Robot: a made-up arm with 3 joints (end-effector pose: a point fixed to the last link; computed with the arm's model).
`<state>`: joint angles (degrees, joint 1 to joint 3).
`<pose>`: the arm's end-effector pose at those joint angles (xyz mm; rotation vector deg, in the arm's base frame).
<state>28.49 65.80 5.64</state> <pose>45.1 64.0 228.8 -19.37 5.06 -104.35</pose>
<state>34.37 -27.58 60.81</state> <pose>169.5 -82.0 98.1 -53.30 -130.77 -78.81</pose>
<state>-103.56 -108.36 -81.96</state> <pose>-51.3 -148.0 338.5 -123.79 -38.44 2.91</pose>
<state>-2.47 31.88 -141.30</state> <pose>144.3 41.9 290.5 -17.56 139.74 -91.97</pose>
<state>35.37 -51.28 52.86</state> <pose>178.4 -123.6 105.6 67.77 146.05 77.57</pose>
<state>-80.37 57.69 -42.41</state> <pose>16.0 82.1 167.3 63.44 -17.73 -92.88</pose>
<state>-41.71 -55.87 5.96</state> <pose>227.4 -94.2 294.0 -36.31 56.00 103.15</pose>
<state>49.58 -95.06 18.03</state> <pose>177.2 -191.7 118.0 51.88 123.96 62.29</pose>
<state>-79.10 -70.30 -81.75</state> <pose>65.4 -66.4 400.3 -137.25 -32.54 64.35</pose>
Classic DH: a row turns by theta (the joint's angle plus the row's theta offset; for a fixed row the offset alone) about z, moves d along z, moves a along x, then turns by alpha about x. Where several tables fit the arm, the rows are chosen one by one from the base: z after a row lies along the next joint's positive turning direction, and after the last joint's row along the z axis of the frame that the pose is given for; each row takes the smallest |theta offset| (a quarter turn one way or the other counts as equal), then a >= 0, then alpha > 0; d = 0 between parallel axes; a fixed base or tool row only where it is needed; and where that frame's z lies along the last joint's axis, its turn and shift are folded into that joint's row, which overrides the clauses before.
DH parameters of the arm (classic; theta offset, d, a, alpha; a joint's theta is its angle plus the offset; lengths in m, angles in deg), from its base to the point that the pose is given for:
base (fixed): 0.55 0.1954 0.0787 -91.88
joint 1: 24.83 -0.0896 0.013 71.58
joint 2: 81.13 0.058 0.085 -113.27
joint 3: 18.83 -0.0724 0.062 82.61
tool (fixed): 102.66 -0.0257 0 0

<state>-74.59 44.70 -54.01</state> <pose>27.5 94.1 204.2 64.22 -0.88 -101.69</pose>
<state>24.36 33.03 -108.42</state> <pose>159.0 73.1 251.5 -43.08 117.87 -122.32</pose>
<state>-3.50 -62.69 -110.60</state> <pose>251.5 -46.1 280.7 -82.05 -41.28 129.70</pose>
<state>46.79 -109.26 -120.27</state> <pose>263.6 -121.0 177.6 -60.71 16.76 133.23</pose>
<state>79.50 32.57 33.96</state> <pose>49.4 43.1 140.4 -62.05 -19.71 -87.39</pose>
